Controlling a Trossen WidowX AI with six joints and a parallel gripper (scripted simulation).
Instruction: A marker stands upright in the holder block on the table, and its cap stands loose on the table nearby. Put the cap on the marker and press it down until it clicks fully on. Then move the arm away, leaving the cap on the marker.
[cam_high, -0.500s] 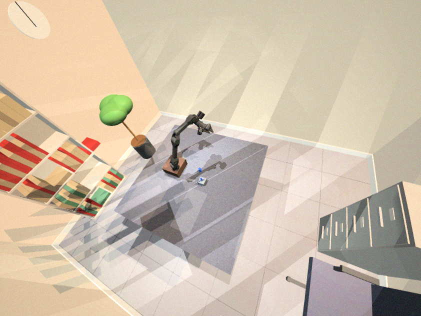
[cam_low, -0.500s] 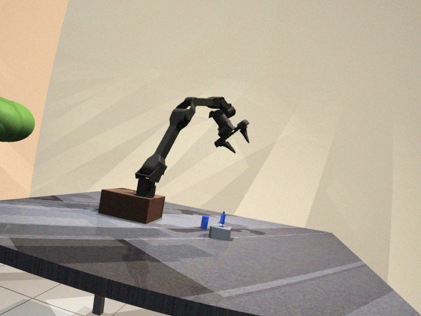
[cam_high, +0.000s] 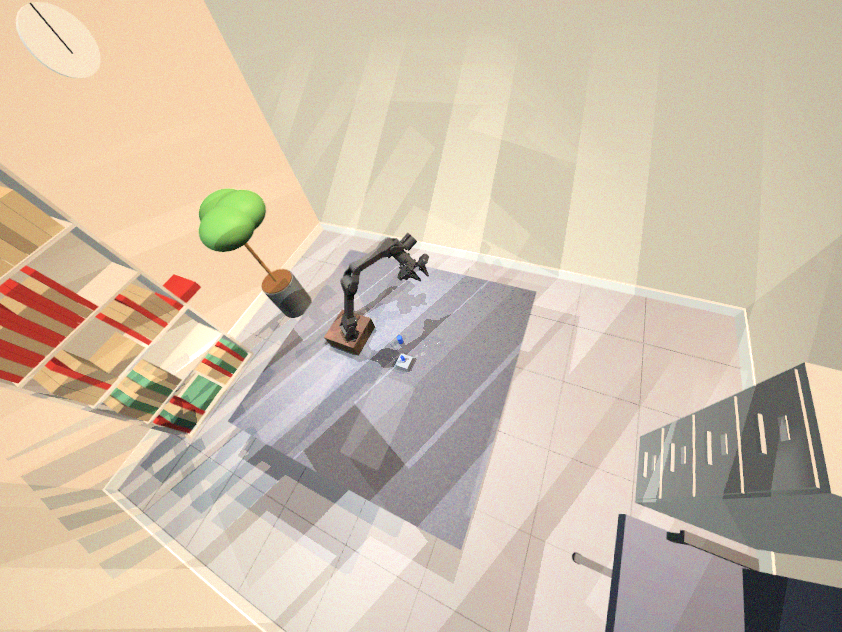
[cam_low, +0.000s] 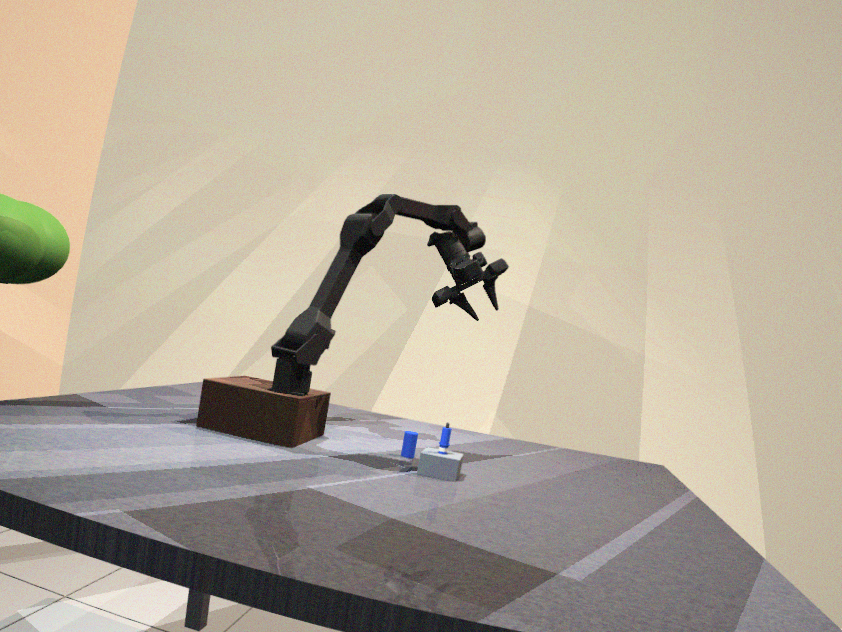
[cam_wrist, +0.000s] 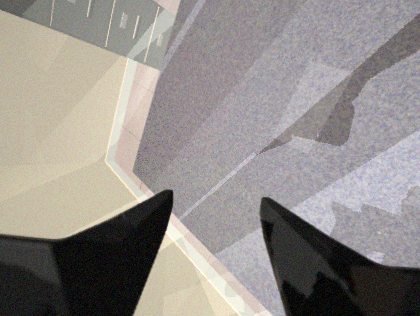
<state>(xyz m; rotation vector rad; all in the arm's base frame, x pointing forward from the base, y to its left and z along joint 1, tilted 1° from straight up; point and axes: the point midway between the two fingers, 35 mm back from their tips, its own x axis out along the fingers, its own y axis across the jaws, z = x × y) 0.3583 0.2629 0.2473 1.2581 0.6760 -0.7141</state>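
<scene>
My gripper tip is now 13 cm past the blue cap, 21 cm to the left of it and 29 cm above it. From my gripper tip the other things lie so: grey holder block (7 cm behind, 33 cm to the right, 29 cm below).
</scene>
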